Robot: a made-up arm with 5 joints.
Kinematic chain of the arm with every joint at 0, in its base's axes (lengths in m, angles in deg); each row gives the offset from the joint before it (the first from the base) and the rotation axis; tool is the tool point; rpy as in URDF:
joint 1: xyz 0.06 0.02 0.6 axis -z
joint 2: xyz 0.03 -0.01 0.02 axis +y
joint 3: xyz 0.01 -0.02 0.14 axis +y
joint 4: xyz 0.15 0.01 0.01 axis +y
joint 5: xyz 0.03 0 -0.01 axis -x
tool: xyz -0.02 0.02 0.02 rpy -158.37 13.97 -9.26
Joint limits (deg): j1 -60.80..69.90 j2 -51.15..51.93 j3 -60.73..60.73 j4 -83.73..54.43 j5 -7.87..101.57
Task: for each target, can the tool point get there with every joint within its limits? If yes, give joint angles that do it. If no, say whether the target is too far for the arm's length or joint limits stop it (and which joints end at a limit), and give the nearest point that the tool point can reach.
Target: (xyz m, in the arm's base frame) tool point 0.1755 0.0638 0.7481
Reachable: yes | joints -17.48 -35.72 32.21 -27.02 61.82
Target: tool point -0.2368 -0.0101 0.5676
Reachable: no: joint limits stop it (at a limit: joint 2, joint 3, joint 5) | nearest point -0.0851 0.0053 0.8371 | short by 0.310 m
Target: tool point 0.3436 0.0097 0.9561
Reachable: no: too far | nearest point 0.2831 0.0119 0.8759 | short by 0.100 m
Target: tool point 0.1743 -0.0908 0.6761
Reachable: yes | joints 43.80 -16.13 41.19 -41.53 92.42
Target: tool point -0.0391 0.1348 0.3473
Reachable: no: joint limits stop it (at a limit: joint 1, joint 2) | nearest point 0.1097 0.1053 0.5212 | short by 0.231 m
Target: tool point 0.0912 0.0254 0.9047
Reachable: yes | joints 4.61 -24.91 -42.66 -37.81 35.70
